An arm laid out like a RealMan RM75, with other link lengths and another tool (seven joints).
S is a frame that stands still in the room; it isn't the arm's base.
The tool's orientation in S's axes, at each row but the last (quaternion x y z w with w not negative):
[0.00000, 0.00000, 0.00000, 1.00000]
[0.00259, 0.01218, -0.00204, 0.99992]
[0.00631, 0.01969, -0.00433, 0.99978]
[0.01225, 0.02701, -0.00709, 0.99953]
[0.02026, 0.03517, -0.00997, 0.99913]
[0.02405, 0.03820, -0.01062, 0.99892]
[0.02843, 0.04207, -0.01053, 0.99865]
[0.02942, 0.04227, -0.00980, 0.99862]
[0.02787, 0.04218, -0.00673, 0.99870]
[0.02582, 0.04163, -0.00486, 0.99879]
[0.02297, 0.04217, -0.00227, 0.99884]
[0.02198, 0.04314, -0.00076, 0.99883]
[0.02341, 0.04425, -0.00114, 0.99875]
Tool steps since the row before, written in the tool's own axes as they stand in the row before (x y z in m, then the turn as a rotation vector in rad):
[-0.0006, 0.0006, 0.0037, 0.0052, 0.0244, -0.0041]
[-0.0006, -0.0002, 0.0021, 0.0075, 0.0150, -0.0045]
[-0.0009, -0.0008, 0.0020, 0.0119, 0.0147, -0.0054]
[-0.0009, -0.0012, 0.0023, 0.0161, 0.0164, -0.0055]
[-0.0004, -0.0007, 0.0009, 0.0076, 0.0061, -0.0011]
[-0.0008, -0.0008, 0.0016, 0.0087, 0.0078, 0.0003]
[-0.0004, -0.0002, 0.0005, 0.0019, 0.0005, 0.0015]
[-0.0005, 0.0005, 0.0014, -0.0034, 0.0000, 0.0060]
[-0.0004, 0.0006, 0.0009, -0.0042, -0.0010, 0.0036]
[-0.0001, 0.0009, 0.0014, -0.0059, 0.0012, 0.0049]
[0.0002, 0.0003, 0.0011, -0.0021, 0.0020, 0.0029]
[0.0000, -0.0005, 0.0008, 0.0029, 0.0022, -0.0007]
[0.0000, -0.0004, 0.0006, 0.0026, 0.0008, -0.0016]
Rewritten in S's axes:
[-0.0006, 0.0006, 0.0037, 0.0052, 0.0244, -0.0041]
[-0.0005, -0.0002, 0.0021, 0.0075, 0.0150, -0.0046]
[-0.0008, -0.0008, 0.0020, 0.0118, 0.0147, -0.0057]
[-0.0008, -0.0012, 0.0023, 0.0160, 0.0163, -0.0060]
[-0.0004, -0.0007, 0.0009, 0.0076, 0.0060, -0.0014]
[-0.0007, -0.0009, 0.0016, 0.0089, 0.0076, 0.0000]
[-0.0004, -0.0002, 0.0005, 0.0020, 0.0004, 0.0014]
[-0.0004, 0.0004, 0.0015, -0.0029, -0.0003, 0.0063]
[-0.0003, 0.0006, 0.0010, -0.0039, -0.0012, 0.0039]
[0.0000, 0.0008, 0.0014, -0.0055, 0.0010, 0.0054]
[0.0003, 0.0002, 0.0011, -0.0018, 0.0019, 0.0032]
[0.0001, -0.0005, 0.0008, 0.0028, 0.0022, -0.0009]
[0.0001, -0.0004, 0.0006, 0.0025, 0.0009, -0.0018]

